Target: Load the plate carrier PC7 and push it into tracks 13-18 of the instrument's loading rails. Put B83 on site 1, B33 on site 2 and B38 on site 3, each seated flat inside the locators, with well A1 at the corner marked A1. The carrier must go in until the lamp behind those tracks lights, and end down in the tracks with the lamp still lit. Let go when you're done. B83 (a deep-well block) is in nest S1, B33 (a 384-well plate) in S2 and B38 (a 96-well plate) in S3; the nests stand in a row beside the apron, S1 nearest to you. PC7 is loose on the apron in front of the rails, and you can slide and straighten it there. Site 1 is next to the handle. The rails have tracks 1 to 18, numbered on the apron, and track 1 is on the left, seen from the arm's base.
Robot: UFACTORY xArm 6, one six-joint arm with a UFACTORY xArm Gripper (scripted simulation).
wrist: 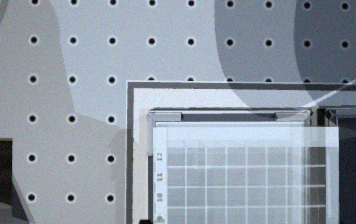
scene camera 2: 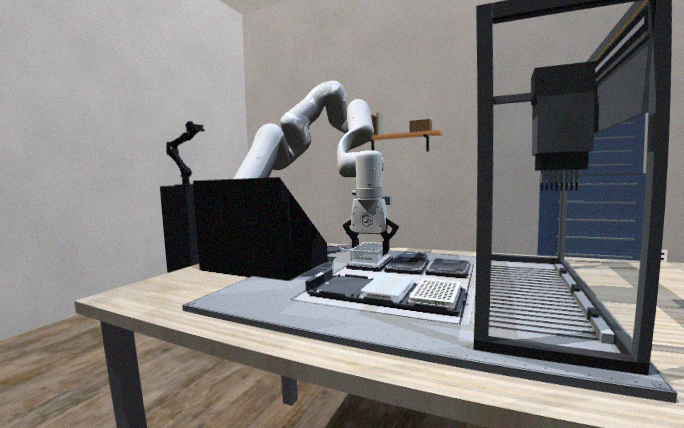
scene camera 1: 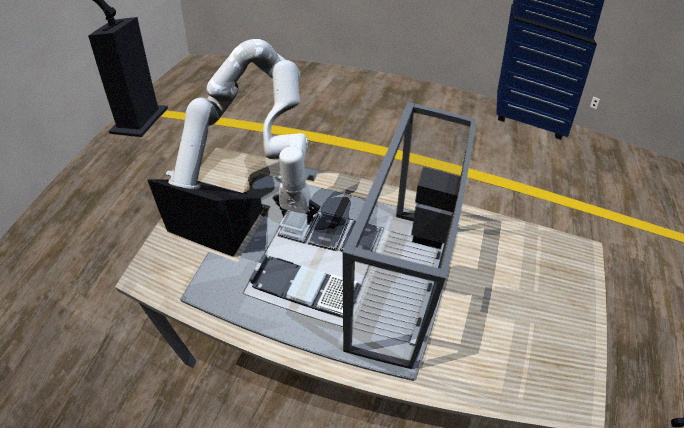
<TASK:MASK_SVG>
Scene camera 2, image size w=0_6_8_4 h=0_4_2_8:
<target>my gripper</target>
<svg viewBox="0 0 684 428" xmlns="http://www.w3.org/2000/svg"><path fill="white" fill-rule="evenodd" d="M382 197L354 199L352 218L343 224L343 228L350 239L352 239L352 248L359 245L359 239L357 238L359 233L380 234L384 239L383 255L389 252L389 240L395 235L399 226L388 219L385 199L382 199Z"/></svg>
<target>dark carrier PC7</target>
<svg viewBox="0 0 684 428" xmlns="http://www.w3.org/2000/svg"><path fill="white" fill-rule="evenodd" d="M305 281L307 294L314 297L448 316L459 315L462 303L466 302L466 299L464 299L466 289L461 287L454 310L447 310L447 307L420 303L409 305L407 300L417 286L416 282L399 303L393 303L393 300L374 297L364 296L364 298L359 298L360 290L374 279L369 279L368 276L352 274L333 276L333 269L330 268Z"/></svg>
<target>deep-well block B83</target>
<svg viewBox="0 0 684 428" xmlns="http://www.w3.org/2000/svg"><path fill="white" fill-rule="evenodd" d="M349 264L371 267L372 265L379 266L391 256L390 250L386 255L383 255L383 243L364 242L350 249Z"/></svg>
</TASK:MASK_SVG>
